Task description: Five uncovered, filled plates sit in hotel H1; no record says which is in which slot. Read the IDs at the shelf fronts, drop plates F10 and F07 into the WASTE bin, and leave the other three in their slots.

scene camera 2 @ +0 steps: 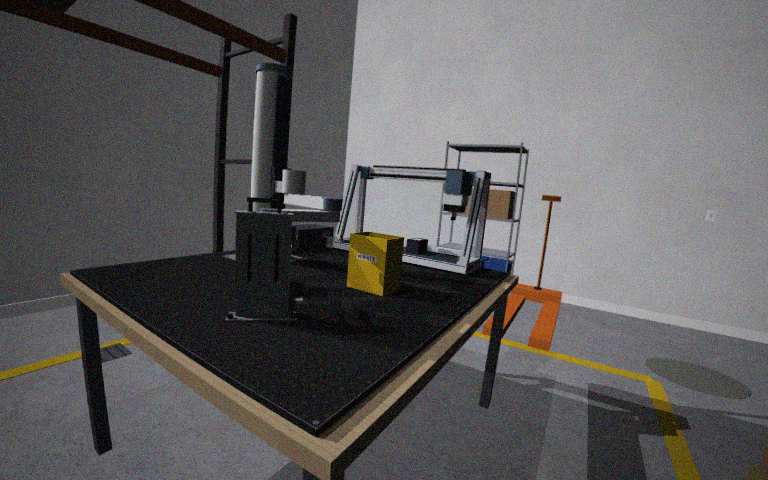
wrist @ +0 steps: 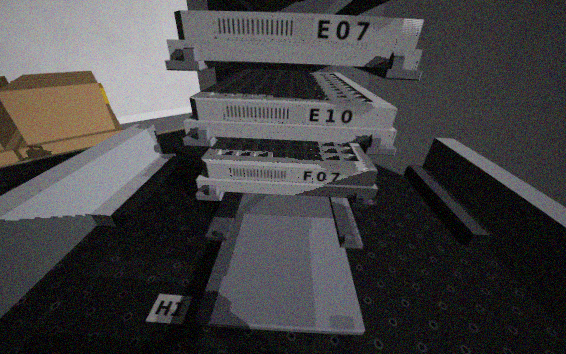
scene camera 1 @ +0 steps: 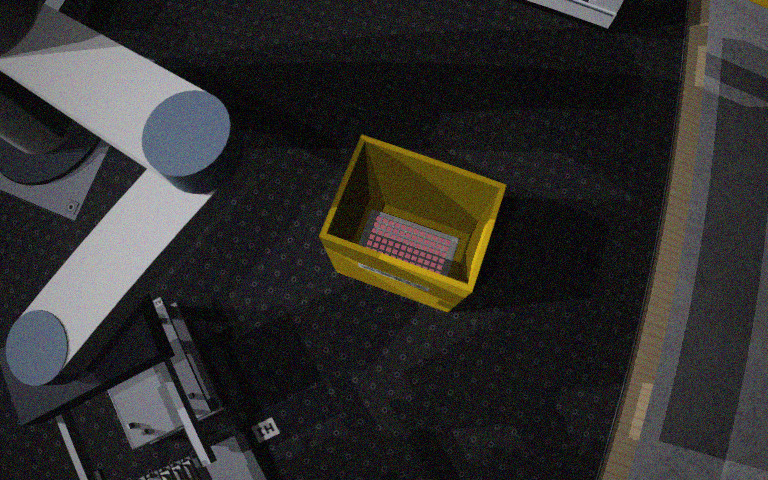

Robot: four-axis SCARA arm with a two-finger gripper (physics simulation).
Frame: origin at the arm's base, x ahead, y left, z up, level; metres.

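Seen in the pictures: gripper, between the fingertips: [wrist: 291, 150]; arm's base, origin of its link: [scene camera 1: 52, 118].
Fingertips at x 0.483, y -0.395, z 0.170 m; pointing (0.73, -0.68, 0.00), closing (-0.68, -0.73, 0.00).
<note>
Pixels of each thing's top centre, then the offset from my fingertips to it. "spot": a spot on its surface instead.
- plate E10, centre of its top: [wrist: 291, 80] 0.039 m ahead, 0.034 m right, 0.025 m up
- plate F07, centre of its top: [wrist: 289, 123] 0.039 m ahead, 0.034 m right, 0.003 m down
- yellow WASTE bin, centre of its top: [scene camera 1: 414, 209] [scene camera 2: 377, 235] 0.164 m ahead, 0.369 m left, 0.043 m up
- plate with pink wells, centre of its top: [scene camera 1: 405, 251] 0.163 m ahead, 0.365 m left, 0.137 m down
- grey plate with pegs, centre of its top: [scene camera 1: 141, 373] 0.099 m back, 0.094 m left, 0.087 m down
- H1 label, a spot on its surface: [wrist: 169, 308] [scene camera 1: 265, 429] spot: 0.065 m ahead, 0.077 m left, 0.157 m down
Hotel H1 [scene camera 1: 237, 459] [scene camera 2: 263, 254] [wrist: 290, 275] stands on the table, its back towards scene camera 2. In the wrist view, plate E07 [wrist: 300, 37] is above plate E10 [wrist: 300, 112], with plate F07 [wrist: 295, 173] below. The ledges under F07 hold no plate. F10 cannot be read; slots above E07 are out of view. The yellow WASTE bin [scene camera 1: 433, 181] [scene camera 2: 373, 263] holds a plate with pink wells [scene camera 1: 413, 234] at its bottom, ID unreadable. My gripper [wrist: 291, 150] is open and empty, facing the shelf fronts, its fingers wide apart on either side.
A grey plate with pegs [scene camera 1: 144, 396] lies under the gripper in scene camera 1. A gantry machine [scene camera 2: 478, 220] stands behind the bin. The H1 label [scene camera 1: 266, 430] [wrist: 169, 308] lies beside the hotel. Cardboard [wrist: 60, 112] shows at left. The table has a wooden edge [scene camera 1: 656, 266] [scene camera 2: 198, 367].
</note>
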